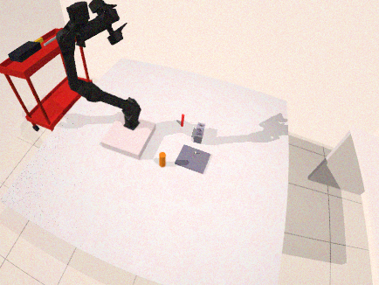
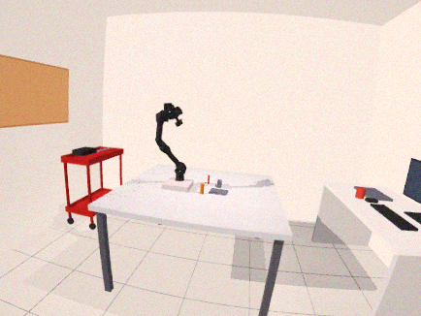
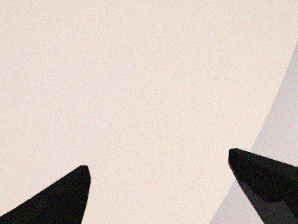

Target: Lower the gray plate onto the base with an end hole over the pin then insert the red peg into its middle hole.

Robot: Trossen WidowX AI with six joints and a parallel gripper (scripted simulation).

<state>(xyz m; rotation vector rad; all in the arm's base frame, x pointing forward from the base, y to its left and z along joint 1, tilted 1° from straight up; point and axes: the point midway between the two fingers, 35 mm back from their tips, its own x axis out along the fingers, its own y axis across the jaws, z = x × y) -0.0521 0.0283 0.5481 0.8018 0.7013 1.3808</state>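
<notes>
My gripper tip is 55 cm above the gray plate, 38 cm short of it and 8 cm to the right of it. The rest, counted from my gripper tip: orange cylinder 55 cm below, 30 cm ahead, 17 cm to the right; red peg 55 cm below, 27 cm ahead, 10 cm to the left; dark base 58 cm below, 41 cm ahead, 5 cm to the right.
</notes>
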